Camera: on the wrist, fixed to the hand. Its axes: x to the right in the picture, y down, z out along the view.
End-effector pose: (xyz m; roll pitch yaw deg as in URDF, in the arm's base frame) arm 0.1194 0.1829 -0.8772 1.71 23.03 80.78
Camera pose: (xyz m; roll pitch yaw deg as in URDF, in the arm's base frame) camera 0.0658 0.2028 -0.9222 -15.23 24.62 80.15
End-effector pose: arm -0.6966 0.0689 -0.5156 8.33 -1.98 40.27
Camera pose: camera -0.7134 0.1333 -0.5449 -8.34 -0.34 39.88
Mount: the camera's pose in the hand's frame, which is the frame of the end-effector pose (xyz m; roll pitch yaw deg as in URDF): 0.0278 0.0550 -0.0387 -16.69 1.57 -0.62
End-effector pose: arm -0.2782 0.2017 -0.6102 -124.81 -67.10 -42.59
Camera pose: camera -0.2973 0.1335 -0.5936 -139.13 -68.49 -45.14
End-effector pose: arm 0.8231 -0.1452 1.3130 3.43 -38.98 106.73
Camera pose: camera 0.7557 -0.1197 1.3030 -12.84 -37.37 106.07
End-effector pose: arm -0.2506 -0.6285 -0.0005 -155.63 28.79 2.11
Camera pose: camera -0.2178 -0.6934 -0.0029 -172.36 27.10 2.02
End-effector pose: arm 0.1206 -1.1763 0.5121 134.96 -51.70 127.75
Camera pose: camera 0.1510 -1.1968 0.5750 116.28 -52.34 130.29
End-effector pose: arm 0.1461 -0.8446 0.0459 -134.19 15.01 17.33
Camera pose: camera 0.1883 -0.9006 0.0267 -151.05 13.47 16.62
